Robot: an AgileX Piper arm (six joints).
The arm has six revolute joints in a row. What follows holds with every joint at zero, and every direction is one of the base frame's.
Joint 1 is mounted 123 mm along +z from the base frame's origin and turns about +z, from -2.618 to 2.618 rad.
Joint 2 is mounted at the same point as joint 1 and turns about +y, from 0 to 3.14 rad.
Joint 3 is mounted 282.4 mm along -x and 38.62 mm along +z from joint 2 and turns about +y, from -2.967 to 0 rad.
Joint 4 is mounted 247.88 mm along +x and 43.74 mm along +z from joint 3 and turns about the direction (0.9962, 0, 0.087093), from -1.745 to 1.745 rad.
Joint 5 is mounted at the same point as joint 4 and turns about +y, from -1.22 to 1.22 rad.
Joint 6 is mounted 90.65 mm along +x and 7.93 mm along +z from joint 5 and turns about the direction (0.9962, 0, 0.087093), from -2.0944 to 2.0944 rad.
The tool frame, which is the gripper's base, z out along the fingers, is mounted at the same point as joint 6; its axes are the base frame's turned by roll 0, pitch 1.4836 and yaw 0 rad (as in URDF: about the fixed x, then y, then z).
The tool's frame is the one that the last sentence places.
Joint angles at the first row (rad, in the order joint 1, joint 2, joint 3, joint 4, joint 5, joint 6):
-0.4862 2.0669 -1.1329 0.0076 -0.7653 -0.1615
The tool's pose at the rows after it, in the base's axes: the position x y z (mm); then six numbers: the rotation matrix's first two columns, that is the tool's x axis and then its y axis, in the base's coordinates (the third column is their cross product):
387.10 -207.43 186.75 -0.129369 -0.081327 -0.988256 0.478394 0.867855 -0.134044
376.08 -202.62 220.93 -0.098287 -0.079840 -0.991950 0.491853 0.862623 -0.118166
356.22 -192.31 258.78 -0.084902 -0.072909 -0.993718 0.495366 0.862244 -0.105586
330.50 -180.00 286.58 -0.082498 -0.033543 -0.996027 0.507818 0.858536 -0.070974
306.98 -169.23 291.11 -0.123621 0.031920 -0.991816 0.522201 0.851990 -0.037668
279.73 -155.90 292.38 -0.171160 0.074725 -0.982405 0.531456 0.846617 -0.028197
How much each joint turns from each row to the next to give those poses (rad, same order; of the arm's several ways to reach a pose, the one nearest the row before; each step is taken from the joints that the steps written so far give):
0.0000 -0.0393 0.0000 0.0333 0.0308 -0.0017
0.0000 -0.1038 0.0200 0.0186 0.0555 0.0000
0.0000 -0.1395 0.0397 0.0111 0.0910 0.0000
0.0000 -0.1398 0.0570 0.0394 0.0982 -0.0023
0.0000 -0.0999 0.0727 0.0660 0.0930 -0.0267
0.0000 -0.1114 0.0885 0.0796 0.0824 -0.0654

